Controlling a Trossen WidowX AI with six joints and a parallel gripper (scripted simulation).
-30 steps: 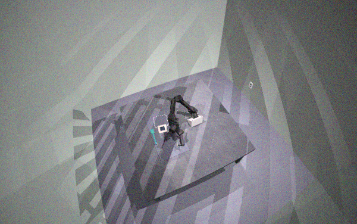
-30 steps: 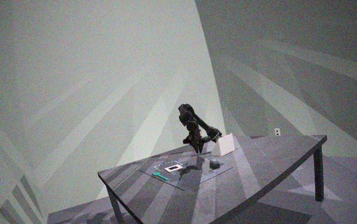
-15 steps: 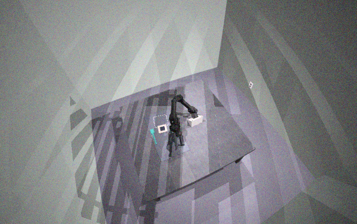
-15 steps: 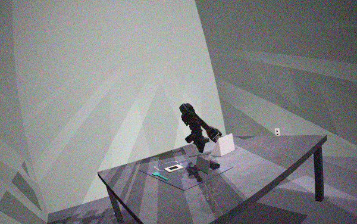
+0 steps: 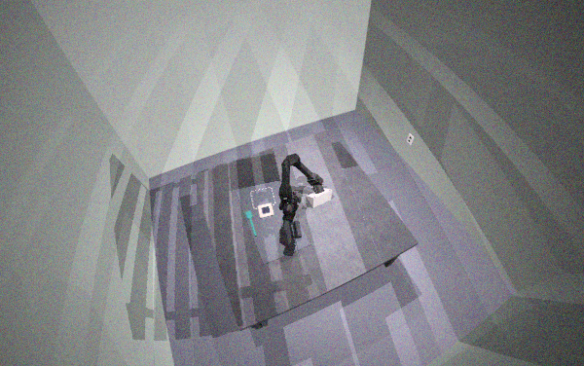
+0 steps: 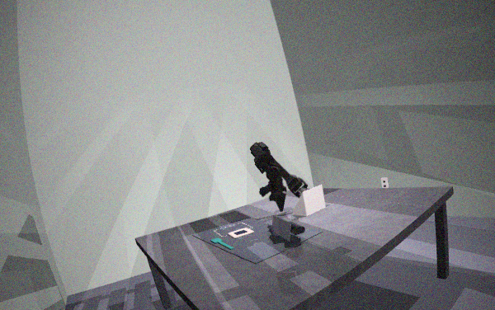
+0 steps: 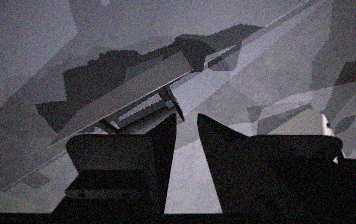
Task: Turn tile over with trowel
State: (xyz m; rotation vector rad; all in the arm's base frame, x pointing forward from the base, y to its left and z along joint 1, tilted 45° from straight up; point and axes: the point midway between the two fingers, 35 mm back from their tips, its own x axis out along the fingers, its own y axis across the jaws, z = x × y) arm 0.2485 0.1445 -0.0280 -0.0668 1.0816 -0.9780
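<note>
Now: the dark mat 140 mm ahead of my gripper tip, 100 mm to the right of it and 110 mm below it. Also, from my gripper tip: teal trowel 280 mm ahead, 110 mm to the right, 80 mm below; tile 160 mm ahead, 150 mm to the right, 80 mm below.
</note>
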